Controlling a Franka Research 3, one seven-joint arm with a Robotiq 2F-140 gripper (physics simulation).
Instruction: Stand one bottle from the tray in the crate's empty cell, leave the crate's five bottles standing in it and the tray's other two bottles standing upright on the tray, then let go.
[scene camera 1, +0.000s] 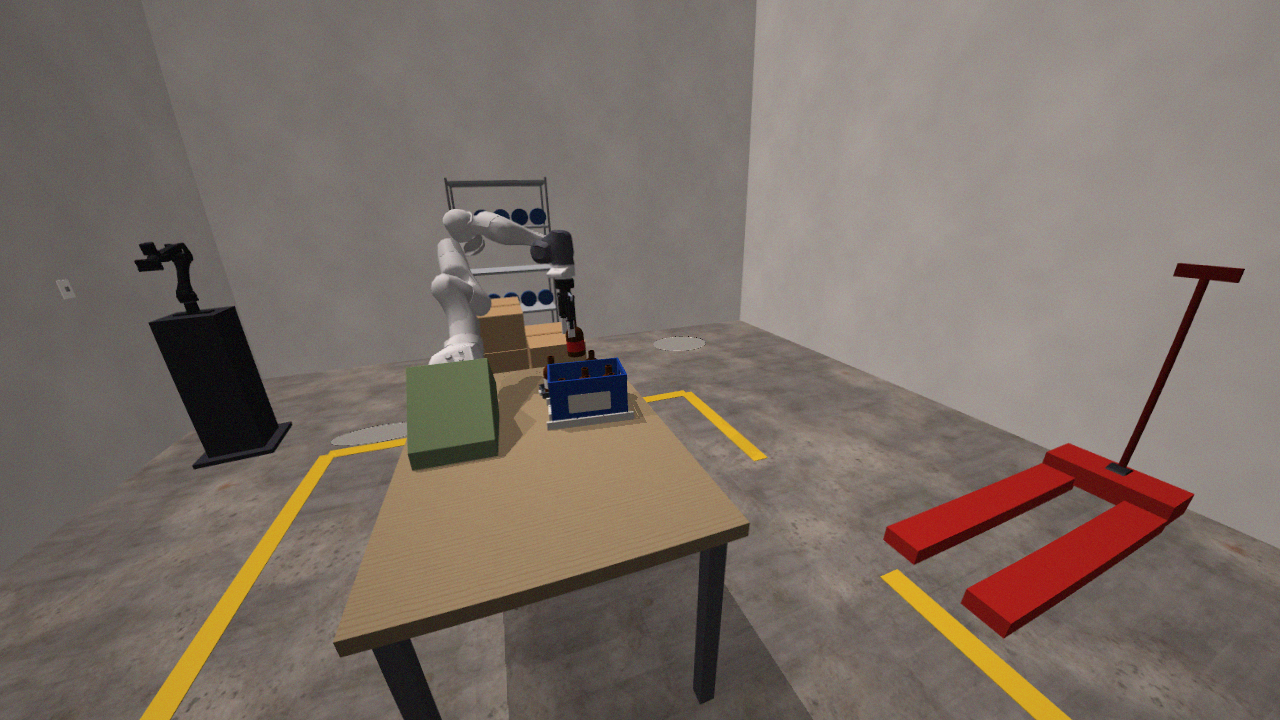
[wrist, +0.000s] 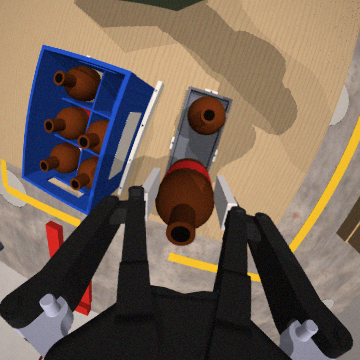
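My gripper (scene camera 1: 571, 327) (wrist: 186, 182) is shut on a brown bottle with a red band (scene camera 1: 575, 343) (wrist: 184, 207), held upright above the tray in the raised hand. The grey tray (wrist: 227, 107) lies beside the crate; one brown bottle (wrist: 207, 116) stands at its far end. The tray's other bottle does not show in the wrist view, where the held bottle covers the tray's near end. The blue crate (scene camera 1: 554, 404) (wrist: 141, 96) holds five standing bottles; its empty cell (wrist: 108, 91) is at the top right of the crate in the wrist view, beside a bottle (wrist: 82, 84).
A white strip (scene camera 1: 590, 419) (wrist: 141, 134) runs along the crate's side facing the tray in the wrist view. A large green block (scene camera 1: 447, 407) stands on the wooden table (scene camera 1: 554, 510). Cardboard boxes (scene camera 1: 503, 329) and a rack (scene camera 1: 496, 183) are behind the table; a red pallet jack (scene camera 1: 1065, 550) is at the right.
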